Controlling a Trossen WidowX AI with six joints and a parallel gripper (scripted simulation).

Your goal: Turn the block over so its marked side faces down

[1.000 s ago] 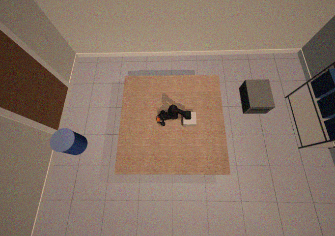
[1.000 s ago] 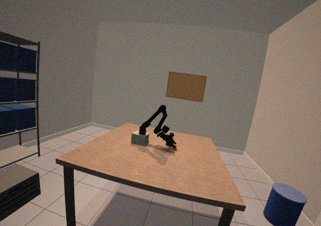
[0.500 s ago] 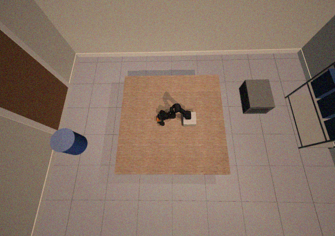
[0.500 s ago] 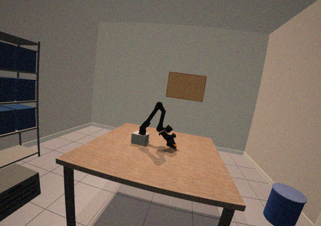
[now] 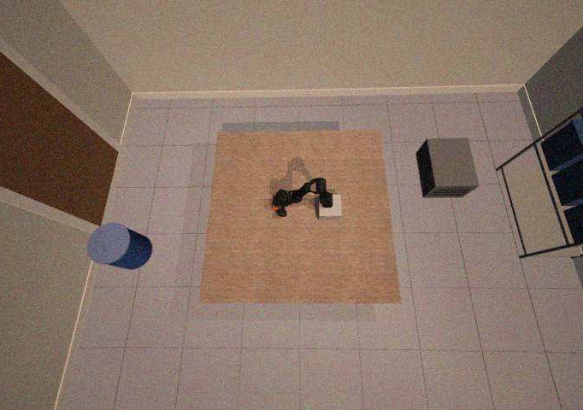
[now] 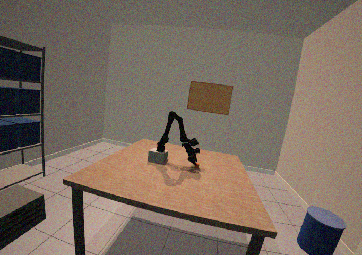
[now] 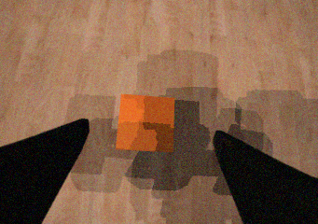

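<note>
The orange block is 2 cm below my gripper tip.
</note>
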